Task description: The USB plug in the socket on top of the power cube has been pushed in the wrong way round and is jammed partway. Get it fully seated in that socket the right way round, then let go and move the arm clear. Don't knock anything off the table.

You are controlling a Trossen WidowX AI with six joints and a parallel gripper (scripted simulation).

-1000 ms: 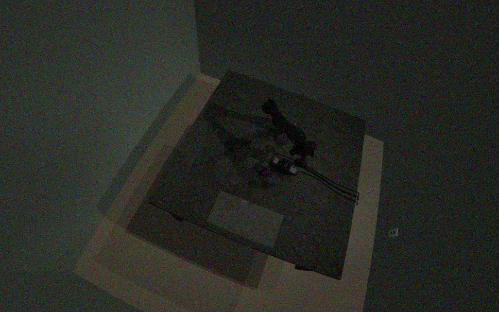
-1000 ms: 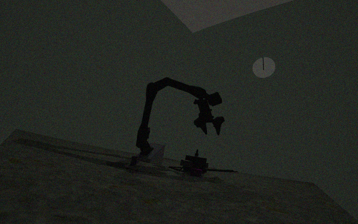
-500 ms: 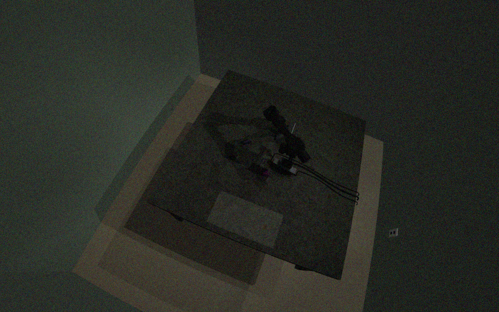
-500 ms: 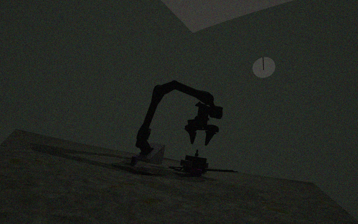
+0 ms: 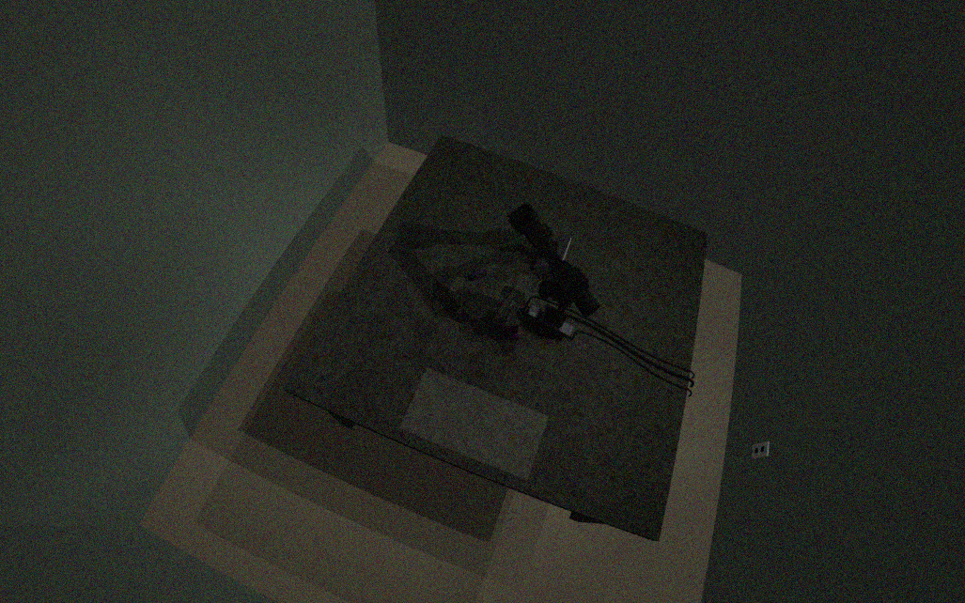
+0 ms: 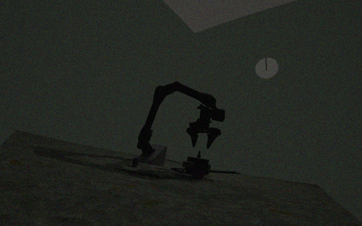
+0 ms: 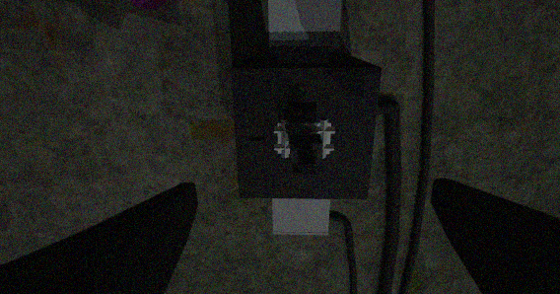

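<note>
Now: gripper tip 4 cm above the dark USB plug. Also, from my gripper tip: magenta block 12 cm below, 11 cm to the right, 8 cm ahead; then USB socket 6 cm below.
</note>
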